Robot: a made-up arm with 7 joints. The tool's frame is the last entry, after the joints.
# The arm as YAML. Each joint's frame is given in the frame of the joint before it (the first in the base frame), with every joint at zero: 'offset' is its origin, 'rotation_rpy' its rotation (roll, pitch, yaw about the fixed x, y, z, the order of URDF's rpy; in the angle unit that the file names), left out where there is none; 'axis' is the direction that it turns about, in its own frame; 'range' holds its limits. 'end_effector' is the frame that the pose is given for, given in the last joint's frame.
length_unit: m
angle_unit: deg
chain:
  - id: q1
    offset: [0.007, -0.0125, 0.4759]
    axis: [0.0, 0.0, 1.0]
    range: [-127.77, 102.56]
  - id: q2
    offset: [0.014, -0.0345, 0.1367]
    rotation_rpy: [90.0, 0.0, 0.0]
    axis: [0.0, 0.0, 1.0]
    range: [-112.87, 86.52]
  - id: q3
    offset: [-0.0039, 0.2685, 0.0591]
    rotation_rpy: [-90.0, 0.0, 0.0]
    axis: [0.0, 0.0, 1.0]
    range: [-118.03, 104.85]
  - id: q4
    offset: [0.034, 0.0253, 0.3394]
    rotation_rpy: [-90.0, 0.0, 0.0]
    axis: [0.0, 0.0, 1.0]
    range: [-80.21, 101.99]
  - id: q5
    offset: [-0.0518, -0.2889, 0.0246]
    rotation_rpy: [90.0, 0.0, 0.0]
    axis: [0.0, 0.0, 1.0]
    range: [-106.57, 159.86]
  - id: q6
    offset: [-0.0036, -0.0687, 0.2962]
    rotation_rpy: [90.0, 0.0, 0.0]
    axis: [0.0, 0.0, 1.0]
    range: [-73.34, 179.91]
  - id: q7
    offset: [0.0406, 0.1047, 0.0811]
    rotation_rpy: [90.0, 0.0, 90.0]
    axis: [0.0, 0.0, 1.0]
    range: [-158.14, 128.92]
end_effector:
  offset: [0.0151, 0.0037, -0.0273]
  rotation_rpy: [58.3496, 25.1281, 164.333]
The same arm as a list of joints. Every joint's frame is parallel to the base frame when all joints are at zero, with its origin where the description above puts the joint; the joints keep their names.
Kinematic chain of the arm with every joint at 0, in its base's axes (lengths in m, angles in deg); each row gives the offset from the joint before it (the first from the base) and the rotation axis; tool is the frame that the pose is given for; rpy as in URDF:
q1: xyz 0.007 -0.0125 0.4759 axis +z
q2: xyz 0.014 -0.0345 0.1367 axis -y
q3: xyz -0.0039 -0.0591 0.2685 axis +z
q4: xyz 0.034 0.0253 0.3394 axis +y
q5: xyz -0.0518 0.0246 0.2889 axis +z
q6: xyz -0.0036 -0.0687 0.2962 axis -y
q7: xyz 0.0406 -0.0811 0.1047 axis +x
tool: xyz -0.0273 -0.0037 0.0151 rpy -88.21 60.66 -150.07
Joint limits (deg, base to tool): -127.77..102.56 -112.87..86.52 -118.03..104.85 -80.21..101.99 -106.57..159.86 -73.34..179.91 -158.14..128.92

